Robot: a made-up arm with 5 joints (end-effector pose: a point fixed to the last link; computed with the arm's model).
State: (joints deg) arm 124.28 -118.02 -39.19 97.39 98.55
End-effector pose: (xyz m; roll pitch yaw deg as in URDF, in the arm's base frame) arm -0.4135 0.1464 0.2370 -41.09 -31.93 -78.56
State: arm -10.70 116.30 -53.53 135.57 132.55
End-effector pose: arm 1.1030 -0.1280 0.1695 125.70 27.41 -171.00
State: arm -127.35 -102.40 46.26 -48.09 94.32
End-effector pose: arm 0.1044 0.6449 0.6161 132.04 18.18 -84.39
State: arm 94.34 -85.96 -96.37 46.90 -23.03
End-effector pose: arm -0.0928 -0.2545 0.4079 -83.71 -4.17 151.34
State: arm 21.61 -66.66 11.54 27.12 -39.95
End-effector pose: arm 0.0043 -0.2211 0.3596 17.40 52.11 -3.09
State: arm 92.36 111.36 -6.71 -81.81 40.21
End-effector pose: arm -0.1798 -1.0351 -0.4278 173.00 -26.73 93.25
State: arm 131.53 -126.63 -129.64 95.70 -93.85
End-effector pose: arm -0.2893 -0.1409 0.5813 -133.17 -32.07 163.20
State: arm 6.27 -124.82 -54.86 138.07 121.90
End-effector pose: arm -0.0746 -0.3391 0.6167 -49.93 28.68 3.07
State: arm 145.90 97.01 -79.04 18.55 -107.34
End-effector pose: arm -0.6480 -0.1787 -0.2329 101.10 6.78 35.30
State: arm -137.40 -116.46 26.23 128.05 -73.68
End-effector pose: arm -0.0159 0.2497 0.4563 156.55 6.07 -57.61
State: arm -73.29 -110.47 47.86 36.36 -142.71
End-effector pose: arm 0.0753 0.1911 0.2618 44.72 9.13 61.08
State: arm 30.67 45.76 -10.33 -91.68 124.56
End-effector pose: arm -0.0292 -0.0931 -0.6901 7.56 -12.31 -39.54
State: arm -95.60 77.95 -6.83 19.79 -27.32
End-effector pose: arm 0.1273 0.4258 -0.3844 55.57 -81.89 38.86
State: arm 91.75 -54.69 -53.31 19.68 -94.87
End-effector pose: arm -0.1939 -0.0027 0.1967 -46.59 -25.73 -104.90
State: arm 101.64 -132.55 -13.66 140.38 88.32
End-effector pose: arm -0.2388 0.0874 0.4909 -10.03 2.04 -92.67
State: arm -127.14 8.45 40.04 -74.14 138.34
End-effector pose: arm 0.4831 0.1191 -0.1236 -10.08 57.31 158.36
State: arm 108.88 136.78 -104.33 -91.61 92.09
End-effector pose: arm 0.0836 -0.8764 0.1938 137.74 9.40 171.99
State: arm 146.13 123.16 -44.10 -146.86 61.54
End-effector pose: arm -1.0441 -0.6159 0.0960 137.86 29.74 37.62
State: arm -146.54 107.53 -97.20 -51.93 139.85
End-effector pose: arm -0.4883 0.0693 -0.2287 97.85 -17.26 144.38
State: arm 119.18 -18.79 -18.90 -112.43 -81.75
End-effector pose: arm -0.0497 0.1919 -0.0816 -174.00 -3.64 42.48
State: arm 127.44 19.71 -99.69 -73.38 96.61
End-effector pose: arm 0.1689 -0.3857 -0.2274 21.53 25.05 141.76
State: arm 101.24 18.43 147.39 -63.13 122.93
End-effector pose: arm -0.4090 -0.4268 0.0374 -34.59 72.54 14.17
